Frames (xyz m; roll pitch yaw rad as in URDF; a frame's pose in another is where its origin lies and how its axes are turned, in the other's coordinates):
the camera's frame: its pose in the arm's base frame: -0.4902 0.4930 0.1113 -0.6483 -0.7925 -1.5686
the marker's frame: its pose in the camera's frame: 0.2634 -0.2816 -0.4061 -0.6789 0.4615 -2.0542
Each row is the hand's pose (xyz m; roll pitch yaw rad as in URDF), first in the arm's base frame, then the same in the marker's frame.
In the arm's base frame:
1: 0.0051 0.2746 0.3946 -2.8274 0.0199 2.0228
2: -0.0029 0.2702 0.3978 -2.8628 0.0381 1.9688
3: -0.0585 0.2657 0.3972 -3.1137 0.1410 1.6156
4: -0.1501 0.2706 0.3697 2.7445 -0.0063 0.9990
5: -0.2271 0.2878 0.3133 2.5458 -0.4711 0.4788
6: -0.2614 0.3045 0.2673 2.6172 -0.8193 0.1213
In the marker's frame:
1: -0.8830 -0.4139 0.1620 -2.9475 -0.3516 -0.6660
2: -0.8781 -0.4058 0.1638 -2.9613 -0.3394 -0.7251
3: -0.8296 -0.3783 0.1647 -3.0720 -0.2466 -1.0957
4: -0.7394 -0.3519 0.1464 3.0104 -0.2949 -1.7506
5: -0.6516 -0.3513 0.1051 2.9835 -0.5571 -2.4483
6: -0.6048 -0.3654 0.0708 -3.1303 -0.7316 -2.9677

